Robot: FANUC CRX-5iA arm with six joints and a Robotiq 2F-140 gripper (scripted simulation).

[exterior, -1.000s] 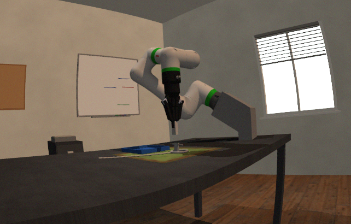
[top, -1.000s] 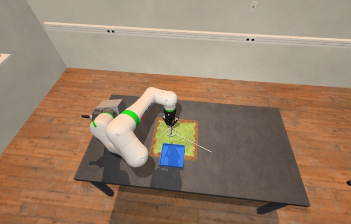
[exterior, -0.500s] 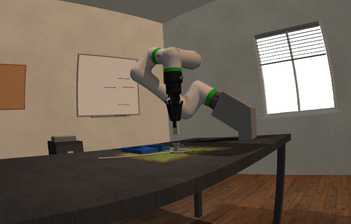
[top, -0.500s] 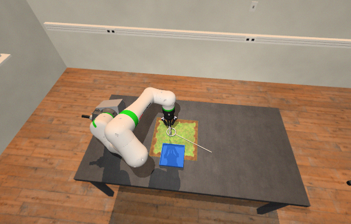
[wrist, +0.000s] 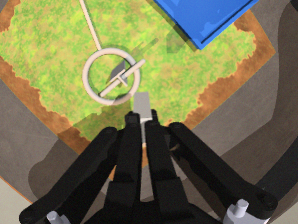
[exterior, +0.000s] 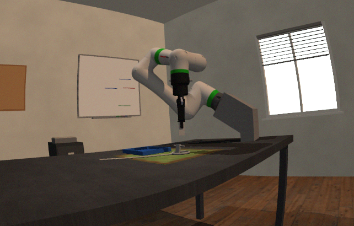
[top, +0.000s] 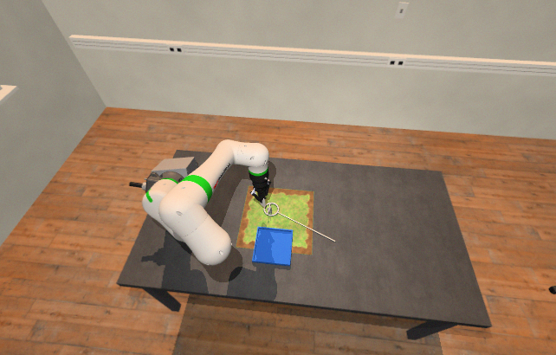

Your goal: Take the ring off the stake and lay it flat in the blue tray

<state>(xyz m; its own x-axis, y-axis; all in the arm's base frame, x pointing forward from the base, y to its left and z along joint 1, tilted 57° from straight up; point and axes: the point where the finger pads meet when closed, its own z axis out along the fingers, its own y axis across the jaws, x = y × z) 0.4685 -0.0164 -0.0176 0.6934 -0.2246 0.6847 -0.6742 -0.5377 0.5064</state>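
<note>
The grey stake lies 4 cm ahead of my hand and 10 cm below it. From my hand the other things lie so: blue tray (7 cm ahead, 20 cm to the right, 11 cm below); then ring (4 cm ahead, 2 cm to the left, 11 cm below).
</note>
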